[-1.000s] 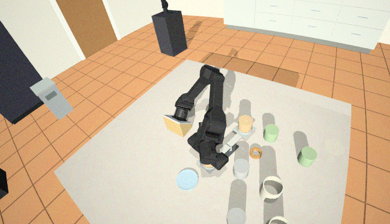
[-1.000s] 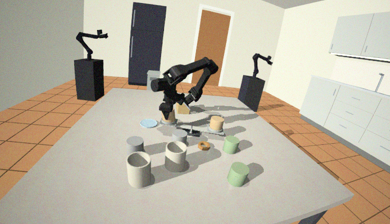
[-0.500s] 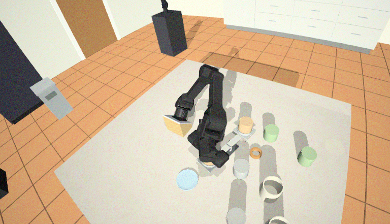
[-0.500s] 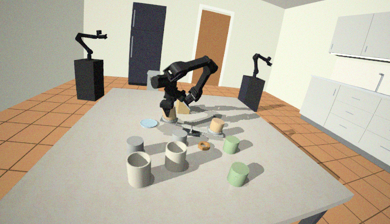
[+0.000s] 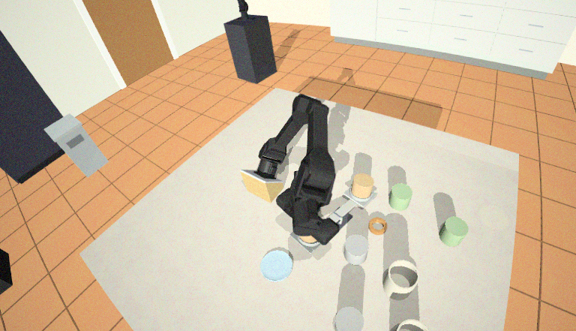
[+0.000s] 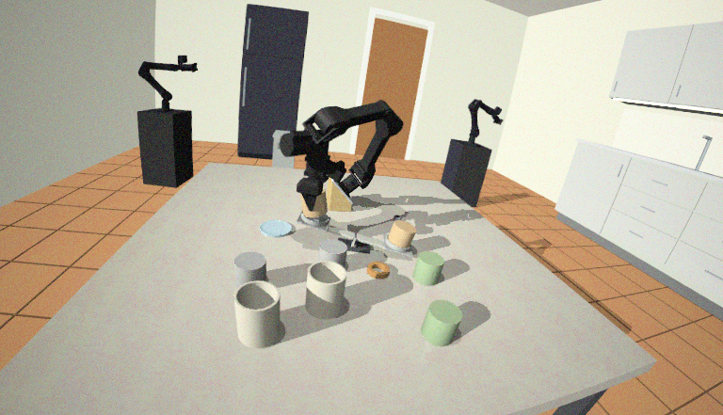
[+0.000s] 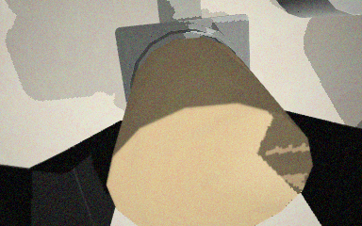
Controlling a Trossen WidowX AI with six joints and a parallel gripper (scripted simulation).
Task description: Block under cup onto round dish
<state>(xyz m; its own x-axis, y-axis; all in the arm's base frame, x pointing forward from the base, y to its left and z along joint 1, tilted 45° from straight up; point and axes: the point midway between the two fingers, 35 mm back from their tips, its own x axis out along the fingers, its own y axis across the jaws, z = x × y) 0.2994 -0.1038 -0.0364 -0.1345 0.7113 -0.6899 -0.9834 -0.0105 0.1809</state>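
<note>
My gripper tip is now 30 mm above the grey block and 10 mm to the right of it. From my gripper tip the other things lie so: light blue round dish 110 mm to the right, 110 mm below, 50 mm behind.
</note>
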